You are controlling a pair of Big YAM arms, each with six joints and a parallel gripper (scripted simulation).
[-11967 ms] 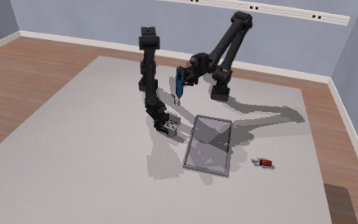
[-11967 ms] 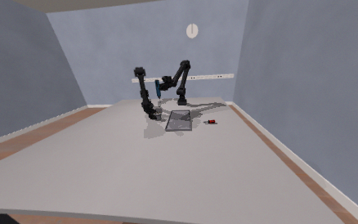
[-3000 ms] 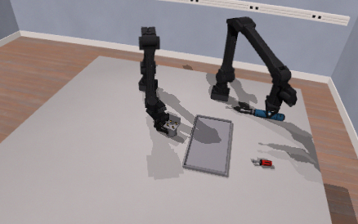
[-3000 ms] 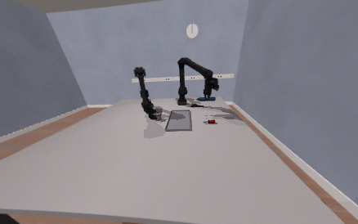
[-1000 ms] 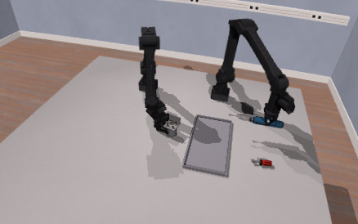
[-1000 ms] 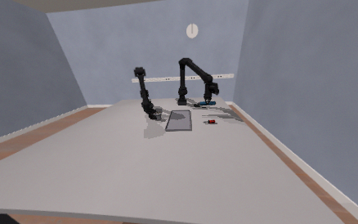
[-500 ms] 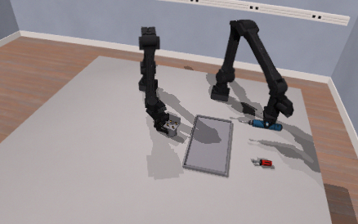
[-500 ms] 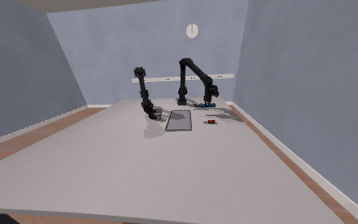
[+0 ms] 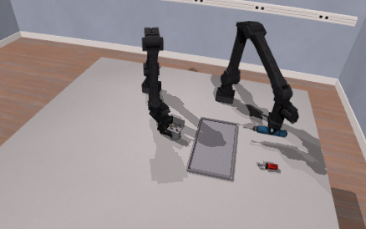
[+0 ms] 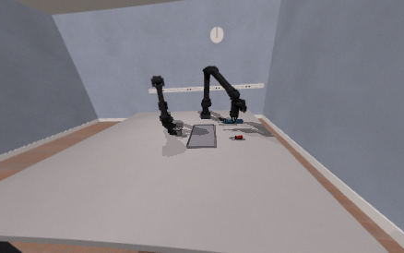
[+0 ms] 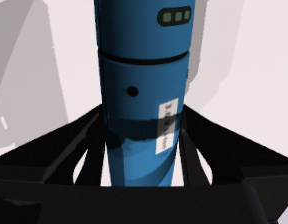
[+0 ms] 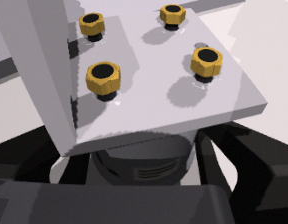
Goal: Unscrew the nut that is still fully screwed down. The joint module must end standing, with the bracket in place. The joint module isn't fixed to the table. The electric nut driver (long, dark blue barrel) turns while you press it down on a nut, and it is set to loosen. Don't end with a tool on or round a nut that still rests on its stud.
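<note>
My right hand is 5 cm below the grey bracket. The rest, counted from my right hand: flat grey tray: 22 cm to the left, 3 cm ahead, 2 cm below; nut: 5 cm above, 2 cm to the right, 1 cm ahead; grey tip: 39 cm to the left, 7 cm behind, 5 cm above.
</note>
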